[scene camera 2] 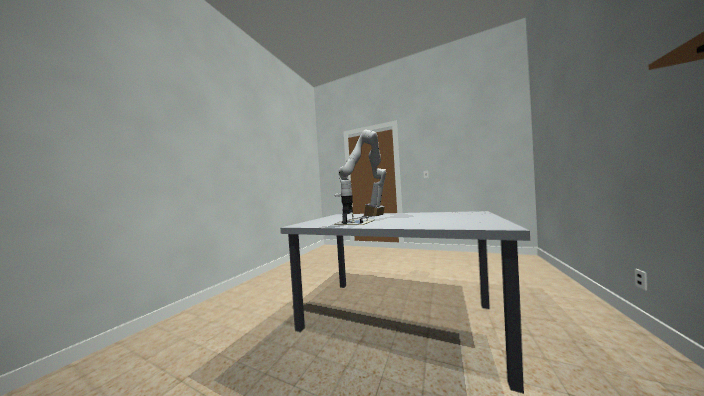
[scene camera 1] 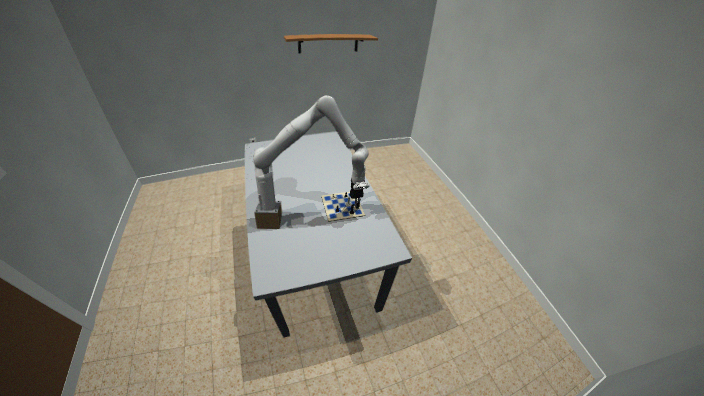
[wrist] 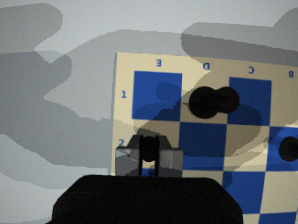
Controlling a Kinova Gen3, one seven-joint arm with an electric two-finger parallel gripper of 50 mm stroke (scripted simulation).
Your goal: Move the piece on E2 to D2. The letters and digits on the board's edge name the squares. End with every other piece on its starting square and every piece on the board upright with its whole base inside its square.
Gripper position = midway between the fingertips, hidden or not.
Observation:
I see my gripper point(wrist: 149, 149) and a black chess piece point(wrist: 225, 100).

